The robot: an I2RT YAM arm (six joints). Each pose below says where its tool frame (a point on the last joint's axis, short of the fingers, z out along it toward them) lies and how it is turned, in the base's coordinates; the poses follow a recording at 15 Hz.
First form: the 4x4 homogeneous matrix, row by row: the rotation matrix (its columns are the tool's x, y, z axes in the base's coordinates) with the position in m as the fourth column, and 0 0 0 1 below. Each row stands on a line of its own.
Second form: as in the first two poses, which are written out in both.
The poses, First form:
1:
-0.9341 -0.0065 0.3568 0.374
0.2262 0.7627 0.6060 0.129
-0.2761 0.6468 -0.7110 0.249
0 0 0 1
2:
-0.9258 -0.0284 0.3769 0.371
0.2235 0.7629 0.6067 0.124
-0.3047 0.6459 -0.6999 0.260
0 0 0 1
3:
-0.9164 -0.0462 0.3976 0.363
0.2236 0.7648 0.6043 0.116
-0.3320 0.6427 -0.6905 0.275
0 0 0 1
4:
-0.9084 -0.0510 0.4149 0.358
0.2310 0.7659 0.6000 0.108
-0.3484 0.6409 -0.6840 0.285
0 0 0 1
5:
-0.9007 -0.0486 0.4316 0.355
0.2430 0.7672 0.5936 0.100
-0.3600 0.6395 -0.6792 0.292
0 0 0 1
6:
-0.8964 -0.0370 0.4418 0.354
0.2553 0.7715 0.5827 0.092
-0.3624 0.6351 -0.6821 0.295
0 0 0 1
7:
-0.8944 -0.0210 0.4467 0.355
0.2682 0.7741 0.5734 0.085
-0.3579 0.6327 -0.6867 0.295
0 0 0 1
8:
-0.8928 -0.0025 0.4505 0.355
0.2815 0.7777 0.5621 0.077
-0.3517 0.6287 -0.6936 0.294
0 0 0 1
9:
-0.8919 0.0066 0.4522 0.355
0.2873 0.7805 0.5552 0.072
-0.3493 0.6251 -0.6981 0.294
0 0 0 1
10:
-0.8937 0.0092 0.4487 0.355
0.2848 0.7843 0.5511 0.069
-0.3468 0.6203 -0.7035 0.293
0 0 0 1
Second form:
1: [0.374 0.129 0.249 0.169 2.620 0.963]
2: [0.371 0.124 0.260 0.149 2.594 0.959]
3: [0.363 0.116 0.275 0.135 2.568 0.950]
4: [0.358 0.108 0.285 0.137 2.550 0.942]
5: [0.355 0.100 0.292 0.147 2.535 0.934]
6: [0.354 0.092 0.295 0.165 2.531 0.920]
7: [0.355 0.085 0.295 0.187 2.534 0.911]
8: [0.355 0.077 0.294 0.211 2.538 0.898]
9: [0.355 0.072 0.294 0.222 2.541 0.890]
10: [0.355 0.069 0.293 0.222 2.548 0.883]
